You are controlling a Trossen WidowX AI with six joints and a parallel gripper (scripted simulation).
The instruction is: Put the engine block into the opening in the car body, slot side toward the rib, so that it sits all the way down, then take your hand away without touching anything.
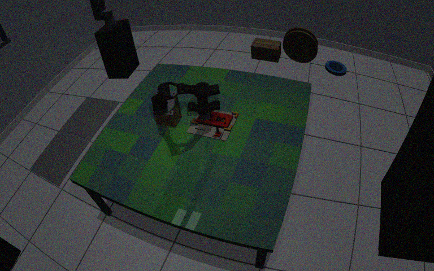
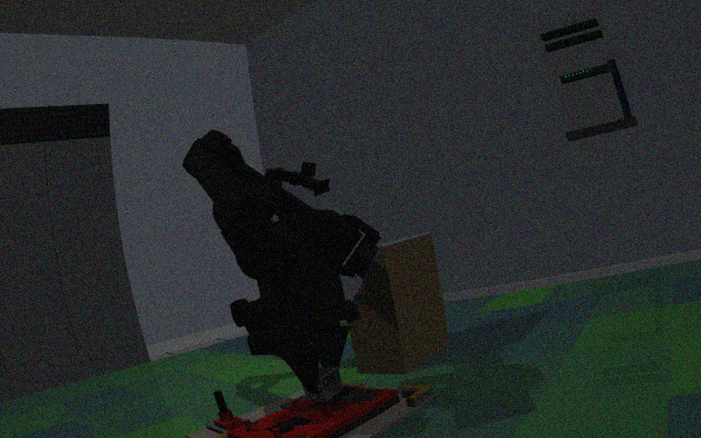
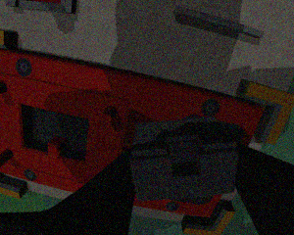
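My gripper tip is 1 cm below the engine block. Round my gripper tip: pale plate: 5 cm ahead, 3 cm below.
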